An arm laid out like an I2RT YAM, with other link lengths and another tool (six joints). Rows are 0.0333 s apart.
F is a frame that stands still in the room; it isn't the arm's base.
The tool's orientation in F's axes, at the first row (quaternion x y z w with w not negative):
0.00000, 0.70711, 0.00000, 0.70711
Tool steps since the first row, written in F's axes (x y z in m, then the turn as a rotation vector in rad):
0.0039, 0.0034, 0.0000, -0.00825, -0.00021, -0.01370
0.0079, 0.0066, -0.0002, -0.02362, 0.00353, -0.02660
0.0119, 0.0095, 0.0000, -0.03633, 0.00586, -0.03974
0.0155, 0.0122, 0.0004, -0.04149, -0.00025, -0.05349
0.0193, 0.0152, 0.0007, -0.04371, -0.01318, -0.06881
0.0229, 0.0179, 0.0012, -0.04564, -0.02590, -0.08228
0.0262, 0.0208, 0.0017, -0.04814, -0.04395, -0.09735
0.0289, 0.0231, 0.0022, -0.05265, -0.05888, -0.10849
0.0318, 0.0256, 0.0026, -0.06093, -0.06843, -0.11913
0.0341, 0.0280, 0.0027, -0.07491, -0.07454, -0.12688
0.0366, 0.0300, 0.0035, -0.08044, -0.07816, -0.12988
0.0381, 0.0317, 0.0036, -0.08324, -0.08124, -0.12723
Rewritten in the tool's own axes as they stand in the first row. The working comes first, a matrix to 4 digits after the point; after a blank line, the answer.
The tool's axes in the first row as the columns of a matrix, in F's axes (used below as rounded here):
0.0000, 0.0000, 1.0000
0.0000, 1.0000, 0.0000
-1.0000, 0.0000, 0.0000

0.0000, 0.0034, 0.0039, 0.01370, -0.00021, -0.00825
0.0002, 0.0066, 0.0079, 0.02660, 0.00353, -0.02362
0.0000, 0.0095, 0.0119, 0.03974, 0.00586, -0.03633
-0.0004, 0.0122, 0.0155, 0.05349, -0.00025, -0.04149
-0.0007, 0.0152, 0.0193, 0.06881, -0.01318, -0.04371
-0.0012, 0.0179, 0.0229, 0.08228, -0.02590, -0.04564
-0.0017, 0.0208, 0.0262, 0.09735, -0.04395, -0.04814
-0.0022, 0.0231, 0.0289, 0.10849, -0.05888, -0.05265
-0.0026, 0.0256, 0.0318, 0.11913, -0.06843, -0.06093
-0.0027, 0.0280, 0.0341, 0.12688, -0.07454, -0.07491
-0.0035, 0.0300, 0.0366, 0.12988, -0.07816, -0.08044
-0.0036, 0.0317, 0.0381, 0.12723, -0.08124, -0.08324

